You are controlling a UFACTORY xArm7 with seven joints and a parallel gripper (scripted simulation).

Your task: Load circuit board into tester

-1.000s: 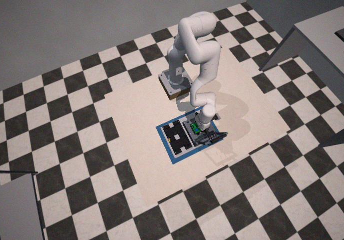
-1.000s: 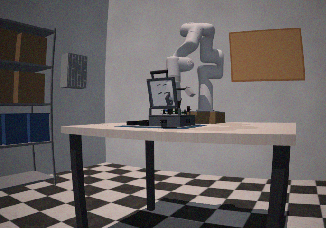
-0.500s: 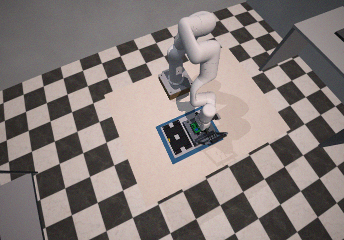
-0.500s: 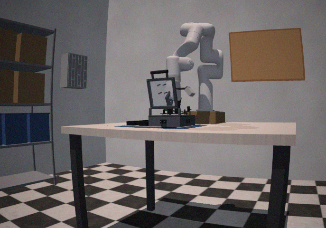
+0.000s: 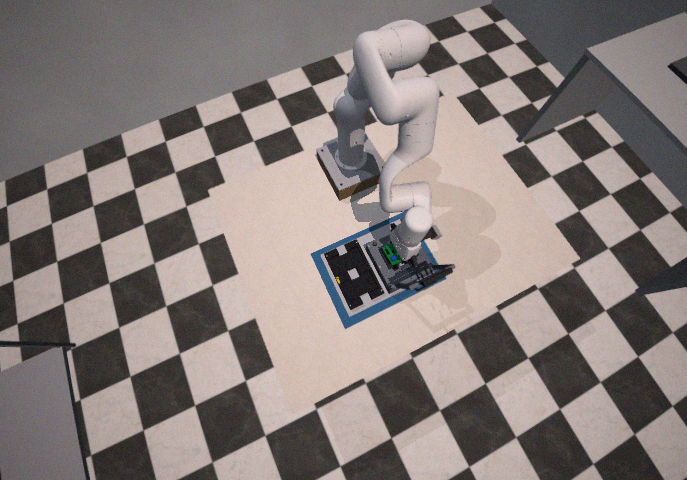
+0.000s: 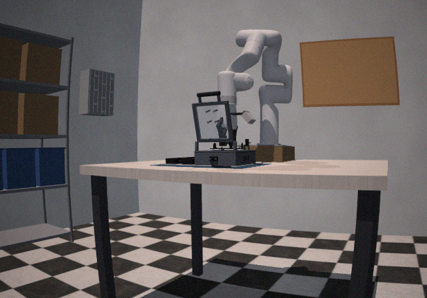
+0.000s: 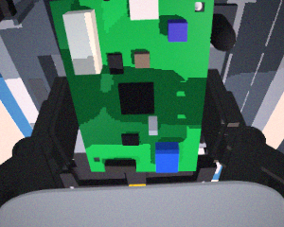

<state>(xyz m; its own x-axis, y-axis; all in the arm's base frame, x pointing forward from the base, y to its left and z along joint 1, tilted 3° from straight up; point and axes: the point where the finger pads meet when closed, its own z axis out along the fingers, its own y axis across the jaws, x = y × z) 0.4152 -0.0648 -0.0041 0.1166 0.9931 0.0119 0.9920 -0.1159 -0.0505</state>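
My hand is right at the green circuit board. From my hand the other things lie so: tester lid: 120 mm ahead, 90 mm above, 10 mm to the right; latch hook: 60 mm to the left, 60 mm behind.
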